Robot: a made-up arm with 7 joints.
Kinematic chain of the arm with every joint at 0, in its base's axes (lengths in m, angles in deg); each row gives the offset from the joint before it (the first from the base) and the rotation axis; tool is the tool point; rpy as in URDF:
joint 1: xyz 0 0 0.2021 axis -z
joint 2: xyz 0 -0.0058 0.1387 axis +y
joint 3: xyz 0 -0.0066 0.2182 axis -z
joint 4: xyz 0 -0.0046 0.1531 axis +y
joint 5: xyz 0 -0.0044 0.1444 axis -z
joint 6: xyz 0 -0.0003 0.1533 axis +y
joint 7: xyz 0 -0.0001 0.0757 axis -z
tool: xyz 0 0 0 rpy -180 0 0
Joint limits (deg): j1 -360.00..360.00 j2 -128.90..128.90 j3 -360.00..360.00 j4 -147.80..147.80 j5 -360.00..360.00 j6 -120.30..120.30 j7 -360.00..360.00
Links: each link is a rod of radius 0.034 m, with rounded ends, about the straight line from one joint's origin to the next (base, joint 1, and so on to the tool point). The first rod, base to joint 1, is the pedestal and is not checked.
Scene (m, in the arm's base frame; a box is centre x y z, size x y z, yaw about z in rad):
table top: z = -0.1
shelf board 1: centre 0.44 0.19 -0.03 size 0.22 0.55 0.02 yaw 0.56
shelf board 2: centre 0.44 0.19 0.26 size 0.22 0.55 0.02 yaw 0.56
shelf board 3: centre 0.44 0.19 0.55 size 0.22 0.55 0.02 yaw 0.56
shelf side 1: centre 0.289 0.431 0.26 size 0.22 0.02 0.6 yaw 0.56
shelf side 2: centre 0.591 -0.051 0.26 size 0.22 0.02 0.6 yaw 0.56
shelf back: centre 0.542 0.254 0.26 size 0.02 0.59 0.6 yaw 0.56
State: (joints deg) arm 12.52 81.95 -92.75 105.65 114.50 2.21 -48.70
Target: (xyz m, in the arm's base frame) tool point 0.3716 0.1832 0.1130
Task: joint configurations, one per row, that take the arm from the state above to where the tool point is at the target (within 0.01 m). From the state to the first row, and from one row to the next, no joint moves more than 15 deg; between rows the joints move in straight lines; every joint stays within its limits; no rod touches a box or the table.
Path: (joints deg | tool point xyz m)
1: 16.39 81.78 -94.73 116.91 114.60 0.52 -48.70 | 0.2806 0.2515 0.3877
2: 20.27 81.62 -96.72 128.16 114.69 -1.17 -48.70 | 0.2236 0.2158 0.3879
3: 24.14 81.45 -98.70 139.42 114.79 -2.85 -48.70 | 0.1673 0.1744 0.3846
4: 27.23 85.07 -85.89 136.76 114.35 0.42 -48.70 | 0.2014 0.1691 0.3218
5: 30.32 88.69 -73.09 134.09 113.92 3.70 -48.70 | 0.2216 0.1505 0.2522
6: 33.40 92.31 -60.28 131.43 113.48 6.97 -48.70 | 0.2246 0.1204 0.1809
7: 36.49 95.93 -47.47 128.77 113.04 10.24 -48.70 | 0.2091 0.0813 0.1130
8: 29.53 98.23 -56.04 114.49 113.66 9.09 -48.70 | 0.2929 0.1322 0.1043
9: 22.58 100.52 -64.61 100.22 114.28 7.93 -48.70 | 0.3716 0.1832 0.1130

